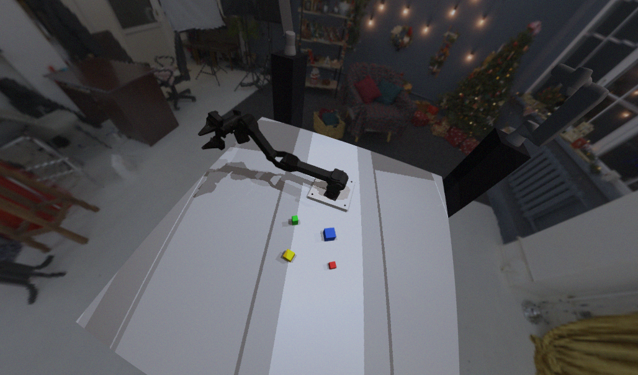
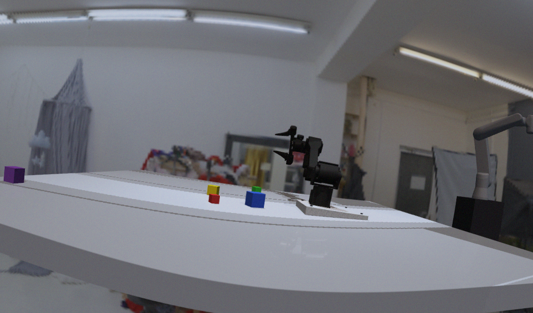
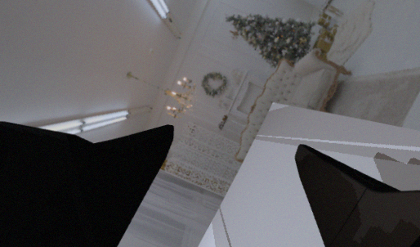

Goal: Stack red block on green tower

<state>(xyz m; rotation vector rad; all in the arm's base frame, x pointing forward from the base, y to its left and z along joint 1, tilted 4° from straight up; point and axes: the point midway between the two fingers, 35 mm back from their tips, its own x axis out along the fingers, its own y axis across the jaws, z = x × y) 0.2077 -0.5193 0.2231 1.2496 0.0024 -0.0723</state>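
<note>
My gripper tip is 70 mm short of the red block, 680 mm to the right of it and 230 mm above it. The rest, counted from my gripper tip: purple block (470 mm ahead, 1050 mm to the left, 220 mm below); then blue block (40 mm behind, 610 mm to the left, 220 mm below); then yellow block (120 mm ahead, 510 mm to the left, 220 mm below).
</note>
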